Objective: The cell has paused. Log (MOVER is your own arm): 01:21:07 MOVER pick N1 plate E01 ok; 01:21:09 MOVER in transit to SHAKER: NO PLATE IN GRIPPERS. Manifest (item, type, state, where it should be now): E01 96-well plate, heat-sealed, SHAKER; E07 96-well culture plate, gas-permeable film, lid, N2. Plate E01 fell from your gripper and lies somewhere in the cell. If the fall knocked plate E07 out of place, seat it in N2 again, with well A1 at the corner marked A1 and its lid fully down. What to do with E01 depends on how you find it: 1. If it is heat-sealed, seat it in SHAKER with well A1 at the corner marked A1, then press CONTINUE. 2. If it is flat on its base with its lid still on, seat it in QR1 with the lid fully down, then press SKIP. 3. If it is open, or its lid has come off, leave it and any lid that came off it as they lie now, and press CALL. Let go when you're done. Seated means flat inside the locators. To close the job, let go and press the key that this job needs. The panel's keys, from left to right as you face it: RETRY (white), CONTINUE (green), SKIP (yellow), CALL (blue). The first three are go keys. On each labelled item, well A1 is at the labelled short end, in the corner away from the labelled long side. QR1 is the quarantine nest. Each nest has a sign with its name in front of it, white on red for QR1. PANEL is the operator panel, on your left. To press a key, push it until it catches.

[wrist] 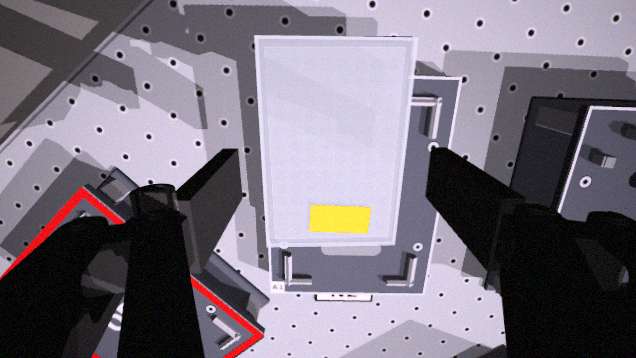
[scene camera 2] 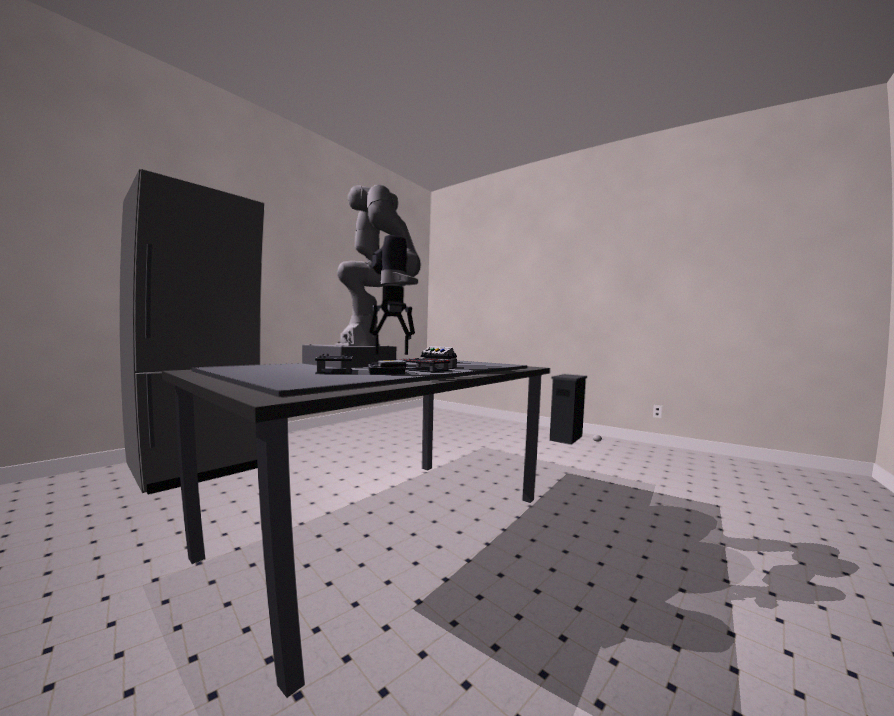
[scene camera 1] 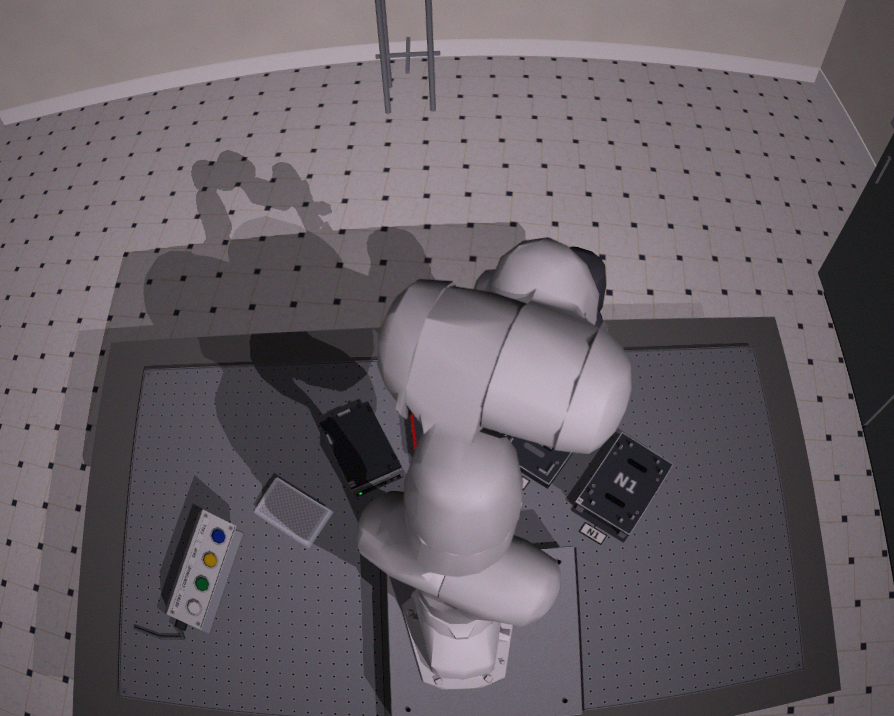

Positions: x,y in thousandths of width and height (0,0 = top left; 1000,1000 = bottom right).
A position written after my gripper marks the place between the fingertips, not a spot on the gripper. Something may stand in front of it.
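I see a grey N2 nest (scene camera 1: 590,642), and the wrist camera gives me the nest (wrist: 520,764) as well. A black shaker (scene camera 1: 403,624) is visible too, along with an operator panel (scene camera 1: 225,759). There is also a plate E01 (scene camera 1: 333,720), though in the wrist view the plate E01 is out of frame. Finally there is my gripper (scene camera 2: 438,495), and my own wrist camera also shows my gripper (wrist: 526,485).
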